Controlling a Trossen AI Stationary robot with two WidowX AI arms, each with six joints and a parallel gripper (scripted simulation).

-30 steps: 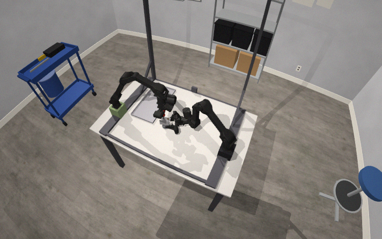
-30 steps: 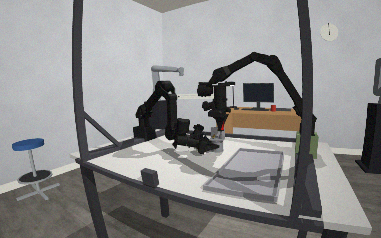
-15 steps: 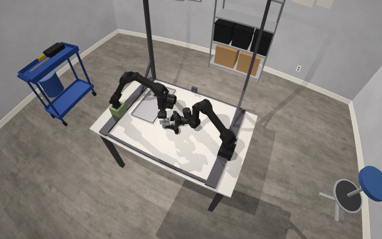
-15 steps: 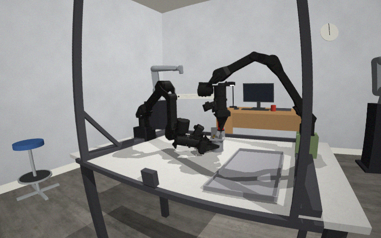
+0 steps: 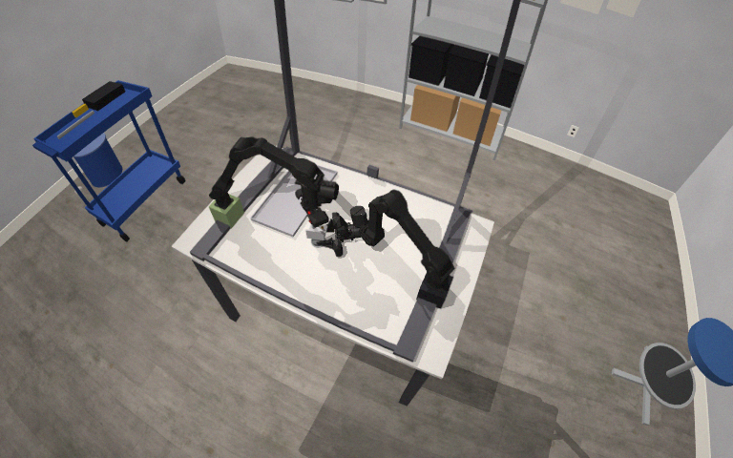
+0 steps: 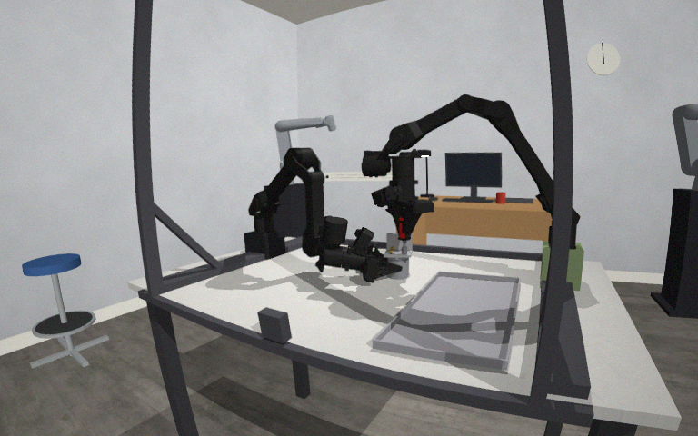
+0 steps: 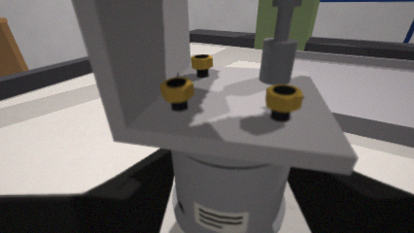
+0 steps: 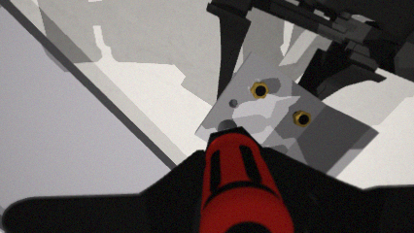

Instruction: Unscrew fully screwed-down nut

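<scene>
Right now my right hand is 3 cm above the red-handled nut driver. Also, from my right hand: l-shaped bracket 1 cm ahead, 2 cm to the left, 7 cm below; then grey joint module 1 cm ahead, 2 cm to the left, 11 cm below; then shallow grey tray 17 cm behind, 19 cm to the right, 14 cm below.
The grey joint module lies 3 cm to the right of my left hand and 1 cm ahead of it. From my left hand the other things lie so: l-shaped bracket (4 cm above, 3 cm to the right, 1 cm ahead); red-handled nut driver (8 cm above, 5 cm to the right); shallow grey tray (24 cm to the right, 17 cm behind, 3 cm below).
</scene>
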